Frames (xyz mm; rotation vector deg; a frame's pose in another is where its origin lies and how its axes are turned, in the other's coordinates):
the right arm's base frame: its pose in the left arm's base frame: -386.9 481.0 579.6 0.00 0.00 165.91
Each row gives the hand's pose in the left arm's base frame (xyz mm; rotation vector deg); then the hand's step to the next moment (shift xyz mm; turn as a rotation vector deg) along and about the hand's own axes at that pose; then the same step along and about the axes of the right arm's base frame.
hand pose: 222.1 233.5 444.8 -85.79 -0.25 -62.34
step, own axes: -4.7 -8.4 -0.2 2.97 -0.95 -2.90
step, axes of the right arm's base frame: 8.5 -2.8 3.6 -0.28 3.71 2.07
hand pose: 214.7 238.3 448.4 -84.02 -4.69 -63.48
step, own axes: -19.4 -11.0 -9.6 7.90 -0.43 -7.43
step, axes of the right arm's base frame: 23.4 0.1 -6.4 -2.25 9.83 4.02
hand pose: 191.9 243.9 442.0 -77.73 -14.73 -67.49
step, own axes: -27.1 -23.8 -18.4 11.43 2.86 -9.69
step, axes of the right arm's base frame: 38.5 6.4 -10.7 -6.27 13.32 3.98
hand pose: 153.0 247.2 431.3 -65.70 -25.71 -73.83
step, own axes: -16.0 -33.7 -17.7 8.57 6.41 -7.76
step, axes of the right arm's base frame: 38.9 12.2 -6.6 -8.53 10.05 1.03
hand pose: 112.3 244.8 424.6 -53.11 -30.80 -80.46
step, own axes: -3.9 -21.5 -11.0 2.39 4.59 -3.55
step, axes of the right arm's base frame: 21.7 10.3 -4.4 -5.08 3.52 -1.12
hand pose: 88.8 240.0 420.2 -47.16 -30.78 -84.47
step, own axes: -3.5 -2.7 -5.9 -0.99 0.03 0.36
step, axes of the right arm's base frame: 3.3 2.8 -6.0 0.19 -0.89 -0.53
